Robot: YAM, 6 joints.
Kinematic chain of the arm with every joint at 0, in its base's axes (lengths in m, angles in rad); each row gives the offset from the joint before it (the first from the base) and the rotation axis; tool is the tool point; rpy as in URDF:
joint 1: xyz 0 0 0.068 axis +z
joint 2: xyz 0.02 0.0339 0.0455 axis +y
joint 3: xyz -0.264 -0.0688 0 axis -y
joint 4: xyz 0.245 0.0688 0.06 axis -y
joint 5: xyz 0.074 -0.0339 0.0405 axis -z
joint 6: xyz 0.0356 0 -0.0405 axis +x
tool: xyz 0 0 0 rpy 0 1.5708 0
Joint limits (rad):
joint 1: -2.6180..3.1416
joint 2: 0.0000..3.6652
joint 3: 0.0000..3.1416
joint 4: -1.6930..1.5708
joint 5: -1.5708..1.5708
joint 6: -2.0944..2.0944
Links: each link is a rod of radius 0.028 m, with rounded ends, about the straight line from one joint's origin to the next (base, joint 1, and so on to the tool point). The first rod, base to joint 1, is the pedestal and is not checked.
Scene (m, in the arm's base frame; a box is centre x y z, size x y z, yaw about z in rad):
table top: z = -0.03
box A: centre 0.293 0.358 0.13 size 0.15 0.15 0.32 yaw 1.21
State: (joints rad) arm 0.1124 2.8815 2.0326 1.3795 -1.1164 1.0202
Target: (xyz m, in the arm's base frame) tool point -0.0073 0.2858 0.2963
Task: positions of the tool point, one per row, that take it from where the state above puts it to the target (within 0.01 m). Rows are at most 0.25 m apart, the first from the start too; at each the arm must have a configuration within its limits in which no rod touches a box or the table.
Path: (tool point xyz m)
1: 0.5035 0.2094 0.2869
2: 0.3647 0.2653 0.4725
3: 0.1835 0.2262 0.6084
4: 0.0219 0.0913 0.6722
5: -0.0680 -0.1030 0.6536
6: -0.0641 -0.2974 0.5571
7: -0.0542 -0.2073 0.6219
8: -0.0430 -0.1022 0.6563
9: -0.0317 0.0074 0.6572
10: -0.0215 0.1102 0.6254
11: -0.0134 0.1960 0.5649
12: -0.0082 0.2569 0.4833
13: -0.0062 0.2874 0.3902
14: -0.0073 0.2858 0.2963

